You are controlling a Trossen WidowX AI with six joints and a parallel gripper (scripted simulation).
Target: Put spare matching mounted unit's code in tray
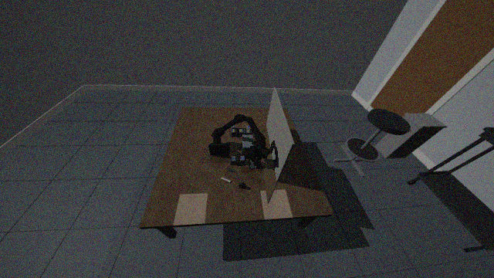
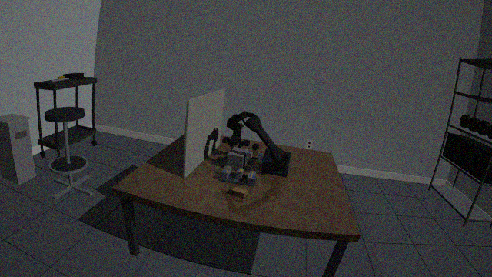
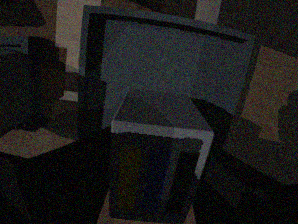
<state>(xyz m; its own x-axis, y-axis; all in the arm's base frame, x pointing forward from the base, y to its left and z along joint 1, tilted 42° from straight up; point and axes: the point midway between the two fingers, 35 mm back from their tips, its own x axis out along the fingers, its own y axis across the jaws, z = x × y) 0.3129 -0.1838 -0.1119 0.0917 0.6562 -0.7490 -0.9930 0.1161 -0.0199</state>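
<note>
Now: the grey spare block 20 mm above my gripper tip. From my gripper tip the other things lie so: tan box: 580 mm to the left, 90 mm behind, 10 mm below; white panel: 200 mm above, 190 mm ahead, 150 mm to the left.
</note>
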